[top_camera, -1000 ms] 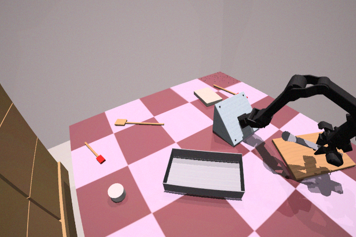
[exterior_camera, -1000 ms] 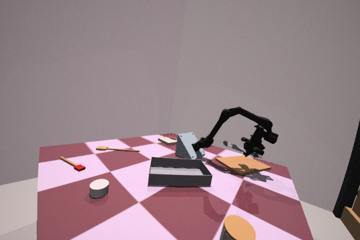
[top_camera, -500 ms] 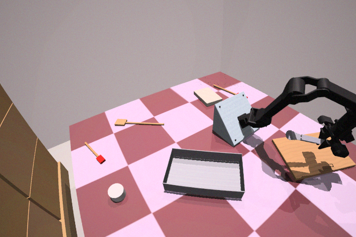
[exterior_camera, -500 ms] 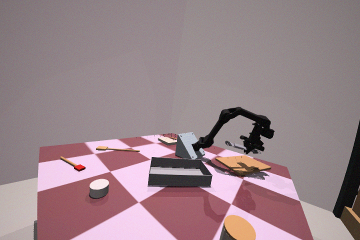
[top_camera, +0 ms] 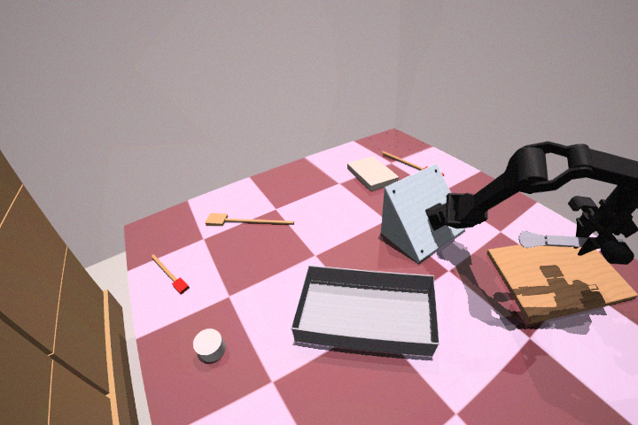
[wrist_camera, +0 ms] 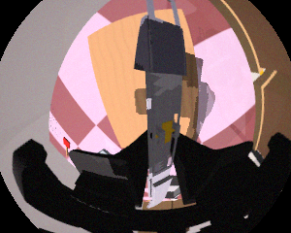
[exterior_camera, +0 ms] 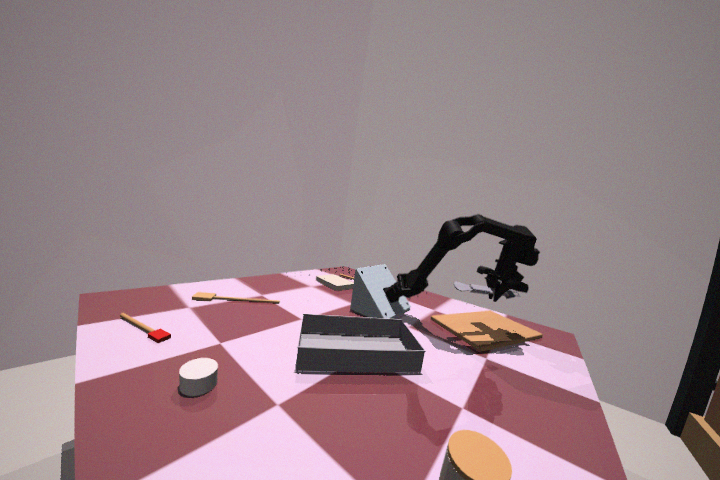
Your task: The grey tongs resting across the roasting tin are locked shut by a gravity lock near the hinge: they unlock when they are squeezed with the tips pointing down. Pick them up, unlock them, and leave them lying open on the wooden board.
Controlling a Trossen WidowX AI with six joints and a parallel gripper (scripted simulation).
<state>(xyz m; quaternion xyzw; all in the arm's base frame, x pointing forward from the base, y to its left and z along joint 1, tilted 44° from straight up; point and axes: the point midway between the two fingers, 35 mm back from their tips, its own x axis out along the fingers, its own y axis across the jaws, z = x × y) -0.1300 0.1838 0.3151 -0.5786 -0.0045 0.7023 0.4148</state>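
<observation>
Right now the wooden board is 50 mm behind my gripper tip, 10 mm to the right of it and 120 mm below it. Round my gripper tip: roasting tin: 470 mm ahead, 240 mm to the right, 100 mm below; then pale block: 70 mm ahead, 710 mm to the right, 110 mm below.
</observation>
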